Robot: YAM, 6 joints.
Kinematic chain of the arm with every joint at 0, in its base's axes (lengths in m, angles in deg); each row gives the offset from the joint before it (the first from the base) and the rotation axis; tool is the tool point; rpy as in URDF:
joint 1: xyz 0 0 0.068 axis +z
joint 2: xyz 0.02 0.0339 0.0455 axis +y
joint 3: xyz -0.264 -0.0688 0 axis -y
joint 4: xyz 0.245 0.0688 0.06 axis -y
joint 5: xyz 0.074 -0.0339 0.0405 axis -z
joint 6: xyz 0.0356 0 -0.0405 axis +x
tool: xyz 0 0 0 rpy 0 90 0
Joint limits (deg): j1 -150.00..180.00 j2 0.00..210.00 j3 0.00..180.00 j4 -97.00..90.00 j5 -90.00..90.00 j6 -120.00..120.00
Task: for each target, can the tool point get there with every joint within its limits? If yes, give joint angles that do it. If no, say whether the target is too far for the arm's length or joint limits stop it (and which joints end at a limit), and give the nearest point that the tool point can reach.
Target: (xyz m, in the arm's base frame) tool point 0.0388 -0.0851 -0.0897
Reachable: yes | joints -46.55 166.47 38.81 -30.58 58.54 60.99
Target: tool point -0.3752 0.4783 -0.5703
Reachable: no: too far | nearest point -0.2753 0.3510 -0.3217 | short by 0.297 m
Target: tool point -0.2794 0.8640 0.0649
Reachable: no: too far | nearest point -0.1984 0.6136 0.0793 | short by 0.264 m
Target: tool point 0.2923 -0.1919 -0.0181
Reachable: yes | joints -37.92 139.30 69.60 -28.07 -52.51 100.11
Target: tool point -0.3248 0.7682 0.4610
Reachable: no: too far | nearest point -0.2319 0.5486 0.3592 | short by 0.259 m
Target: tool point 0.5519 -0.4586 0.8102
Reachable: no: too far | nearest point 0.3560 -0.2958 0.5558 | short by 0.360 m
